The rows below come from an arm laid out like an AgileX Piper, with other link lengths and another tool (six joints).
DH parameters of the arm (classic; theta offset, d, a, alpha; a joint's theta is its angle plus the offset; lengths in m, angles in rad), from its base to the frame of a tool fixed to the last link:
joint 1: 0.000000 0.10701 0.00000 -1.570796
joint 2: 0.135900 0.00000 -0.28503 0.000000
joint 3: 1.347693 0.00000 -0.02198 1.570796
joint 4: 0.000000 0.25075 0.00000 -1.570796
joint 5: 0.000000 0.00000 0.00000 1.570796
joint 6: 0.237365 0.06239 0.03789 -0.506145
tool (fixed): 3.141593 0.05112 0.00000 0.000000
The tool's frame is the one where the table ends.
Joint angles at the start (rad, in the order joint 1, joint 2, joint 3, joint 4, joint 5, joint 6): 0.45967, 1.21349, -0.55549, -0.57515, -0.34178, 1.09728
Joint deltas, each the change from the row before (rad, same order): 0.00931, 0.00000, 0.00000, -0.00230, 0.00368, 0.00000; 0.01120, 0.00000, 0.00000, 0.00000, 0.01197, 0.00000; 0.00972, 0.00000, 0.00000, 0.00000, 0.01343, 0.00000; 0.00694, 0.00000, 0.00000, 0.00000, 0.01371, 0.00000; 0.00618, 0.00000, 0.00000, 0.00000, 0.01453, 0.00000
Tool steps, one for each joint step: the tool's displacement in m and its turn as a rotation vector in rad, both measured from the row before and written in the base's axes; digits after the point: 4 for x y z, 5 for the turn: -0.0016, 0.0017, -0.0005, -0.00408, 0.00141, 0.00887; -0.0016, 0.0016, -0.0011, -0.00772, 0.00731, 0.00570; -0.0014, 0.0012, -0.0013, -0.00875, 0.00811, 0.00355; -0.0009, 0.0007, -0.0013, -0.00900, 0.00820, 0.00064; -0.0008, 0.0005, -0.0014, -0.00960, 0.00863, -0.00049
